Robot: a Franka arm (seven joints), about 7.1 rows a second.
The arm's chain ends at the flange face. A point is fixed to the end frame.
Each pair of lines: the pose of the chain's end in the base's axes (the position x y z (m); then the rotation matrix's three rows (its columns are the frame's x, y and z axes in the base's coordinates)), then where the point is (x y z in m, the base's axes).
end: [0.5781, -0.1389, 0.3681], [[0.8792, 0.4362, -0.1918], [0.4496, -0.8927, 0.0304], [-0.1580, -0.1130, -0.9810]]
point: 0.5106 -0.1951 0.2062
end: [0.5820, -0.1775, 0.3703], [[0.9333, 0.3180, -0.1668], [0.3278, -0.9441, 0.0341], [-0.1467, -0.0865, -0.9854]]
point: 0.5110 -0.2279 0.2081
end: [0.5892, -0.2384, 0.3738], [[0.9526, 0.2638, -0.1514], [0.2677, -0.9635, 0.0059], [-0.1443, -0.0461, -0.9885]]
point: 0.5175 -0.2908 0.2125
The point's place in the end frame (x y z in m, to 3 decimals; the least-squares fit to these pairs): -0.059 0.039 0.170
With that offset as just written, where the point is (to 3 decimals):
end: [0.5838, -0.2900, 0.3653], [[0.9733, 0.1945, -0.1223], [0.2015, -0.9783, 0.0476], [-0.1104, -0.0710, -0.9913]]
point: 0.513 -0.332 0.201
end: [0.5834, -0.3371, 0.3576], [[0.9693, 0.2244, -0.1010], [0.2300, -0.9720, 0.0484], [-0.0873, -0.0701, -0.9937]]
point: 0.518 -0.380 0.191
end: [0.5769, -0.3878, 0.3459], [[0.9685, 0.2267, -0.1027], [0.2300, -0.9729, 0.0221], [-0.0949, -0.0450, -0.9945]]
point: 0.511 -0.436 0.181
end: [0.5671, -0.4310, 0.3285], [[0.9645, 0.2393, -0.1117], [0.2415, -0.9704, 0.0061], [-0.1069, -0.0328, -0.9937]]
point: 0.501 -0.482 0.165
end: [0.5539, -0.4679, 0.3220], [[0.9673, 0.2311, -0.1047], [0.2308, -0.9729, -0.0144], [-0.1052, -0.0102, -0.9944]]
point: 0.488 -0.522 0.159
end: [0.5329, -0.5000, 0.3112], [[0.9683, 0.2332, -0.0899], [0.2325, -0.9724, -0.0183], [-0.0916, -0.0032, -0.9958]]
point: 0.470 -0.555 0.147
